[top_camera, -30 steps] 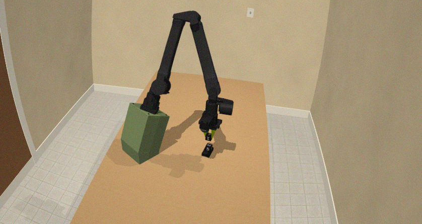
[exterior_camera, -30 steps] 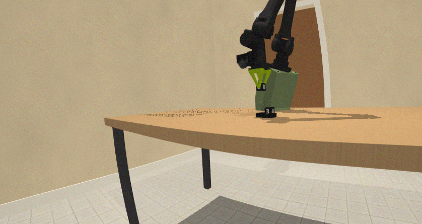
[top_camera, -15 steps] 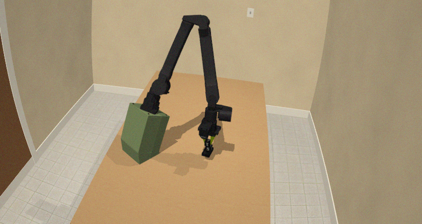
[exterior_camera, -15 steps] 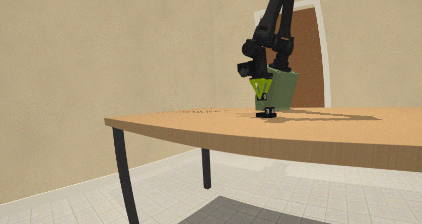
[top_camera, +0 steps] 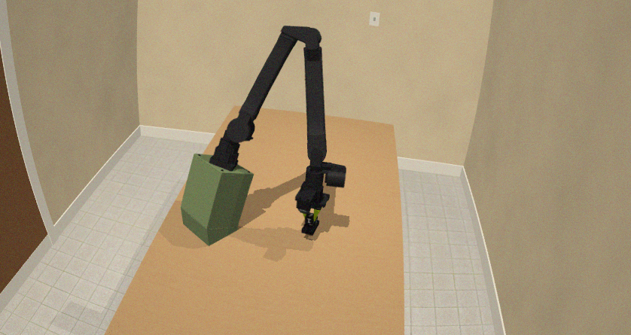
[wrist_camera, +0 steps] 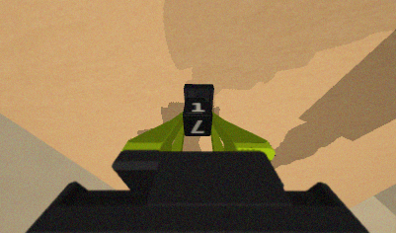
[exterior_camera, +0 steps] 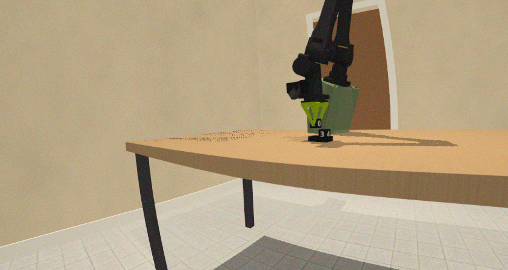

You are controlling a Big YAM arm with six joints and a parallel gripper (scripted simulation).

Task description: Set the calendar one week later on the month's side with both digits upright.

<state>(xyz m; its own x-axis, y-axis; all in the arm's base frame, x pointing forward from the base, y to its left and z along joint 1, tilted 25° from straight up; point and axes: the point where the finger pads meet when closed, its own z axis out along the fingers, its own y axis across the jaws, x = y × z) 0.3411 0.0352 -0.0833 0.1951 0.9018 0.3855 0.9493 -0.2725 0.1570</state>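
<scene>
The black tray lies 5 cm below my hand and 2 cm to the left of it.
</scene>
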